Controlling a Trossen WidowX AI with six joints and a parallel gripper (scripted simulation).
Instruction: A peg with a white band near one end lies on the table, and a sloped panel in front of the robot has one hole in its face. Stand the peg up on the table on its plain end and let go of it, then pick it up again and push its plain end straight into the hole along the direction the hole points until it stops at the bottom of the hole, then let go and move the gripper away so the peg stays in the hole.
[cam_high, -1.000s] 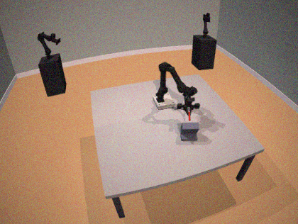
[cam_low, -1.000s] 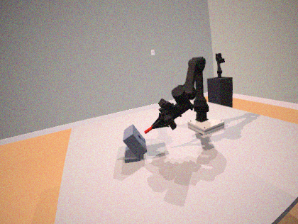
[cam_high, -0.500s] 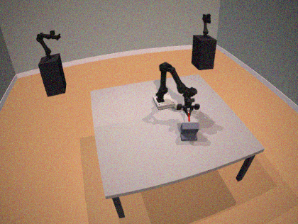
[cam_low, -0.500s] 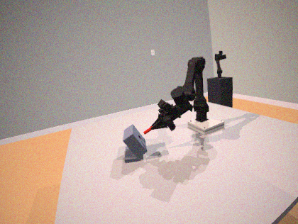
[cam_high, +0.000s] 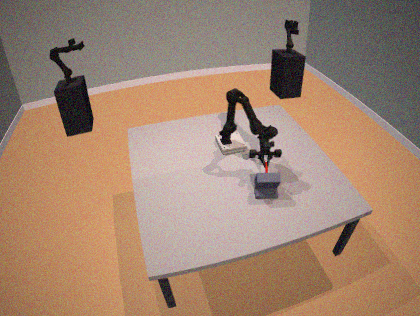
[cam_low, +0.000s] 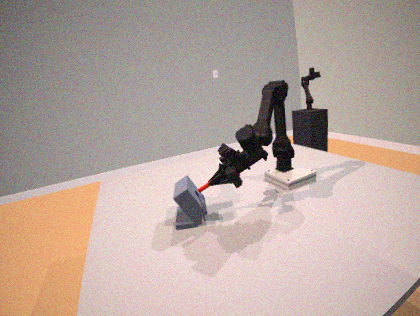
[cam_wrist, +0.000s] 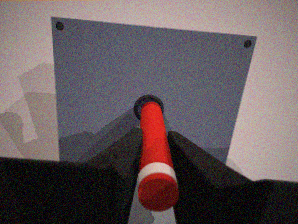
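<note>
Right now my gripper tip is 10 mm below the red peg and 10 mm past it. The rest, counted from my gripper tip: grey sloped panel: 70 mm ahead, 40 mm below, 20 mm to the right.
</note>
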